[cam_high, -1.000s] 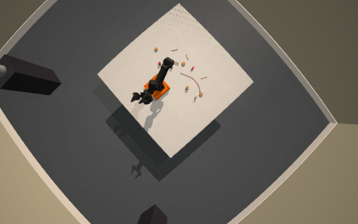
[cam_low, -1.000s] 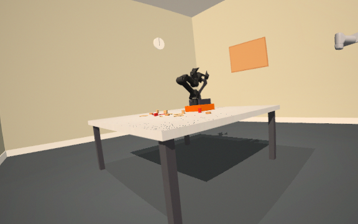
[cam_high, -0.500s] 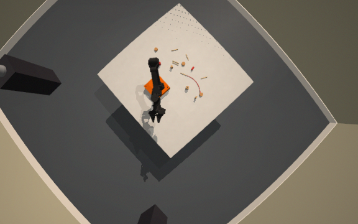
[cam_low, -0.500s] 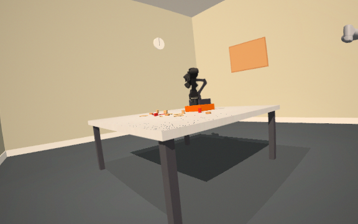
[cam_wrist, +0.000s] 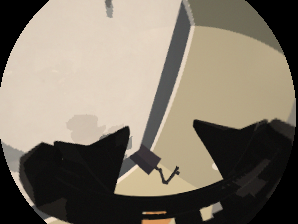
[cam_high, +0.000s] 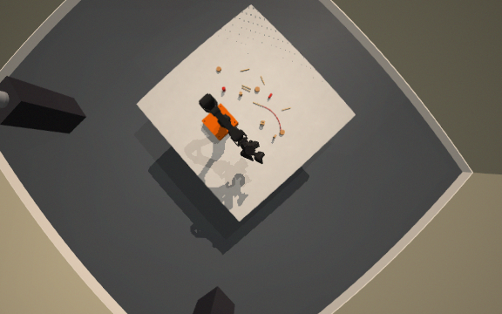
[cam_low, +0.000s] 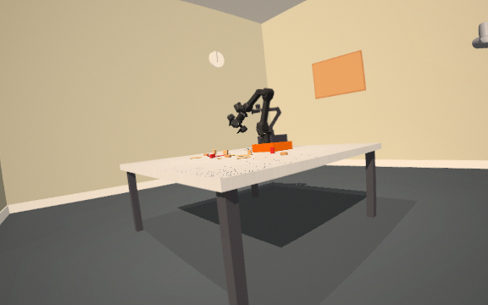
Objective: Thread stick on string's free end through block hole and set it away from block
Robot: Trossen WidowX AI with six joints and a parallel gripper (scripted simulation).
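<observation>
Right now the wooden block is 230 mm ahead of my gripper tip, 210 mm to the left of it and 160 mm below it. From my gripper tip the other things lie so: round wooden button: 300 mm ahead, 50 mm to the left, 170 mm below; then red cube: 410 mm ahead, 340 mm to the left, 170 mm below; then thin wooden stick: 300 mm ahead, 340 mm to the left, 180 mm below.
</observation>
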